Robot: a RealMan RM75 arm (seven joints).
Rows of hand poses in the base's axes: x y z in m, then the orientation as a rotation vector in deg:
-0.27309, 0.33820, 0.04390, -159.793, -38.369, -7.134
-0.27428, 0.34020, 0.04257, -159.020, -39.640, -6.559
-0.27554, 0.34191, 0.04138, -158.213, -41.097, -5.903
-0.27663, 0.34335, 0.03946, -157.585, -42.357, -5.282
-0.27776, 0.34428, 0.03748, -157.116, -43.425, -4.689
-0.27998, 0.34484, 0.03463, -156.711, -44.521, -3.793
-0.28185, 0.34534, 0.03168, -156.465, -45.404, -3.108
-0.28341, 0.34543, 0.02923, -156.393, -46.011, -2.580
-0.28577, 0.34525, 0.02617, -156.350, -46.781, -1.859
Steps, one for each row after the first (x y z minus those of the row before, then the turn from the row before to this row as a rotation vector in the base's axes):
-0.00119, 0.00200, -0.00133, 0.358, 0.341, 1.042
-0.00126, 0.00171, -0.00119, 0.321, 0.372, 1.183
-0.00109, 0.00144, -0.00192, 0.191, 0.342, 1.018
-0.00113, 0.00093, -0.00198, 0.082, 0.319, 0.858
-0.00222, 0.00056, -0.00285, -0.043, 0.502, 0.895
-0.00187, 0.00050, -0.00295, -0.111, 0.360, 0.701
-0.00156, 0.00009, -0.00245, -0.181, 0.262, 0.467
-0.00236, -0.00018, -0.00306, -0.288, 0.353, 0.587

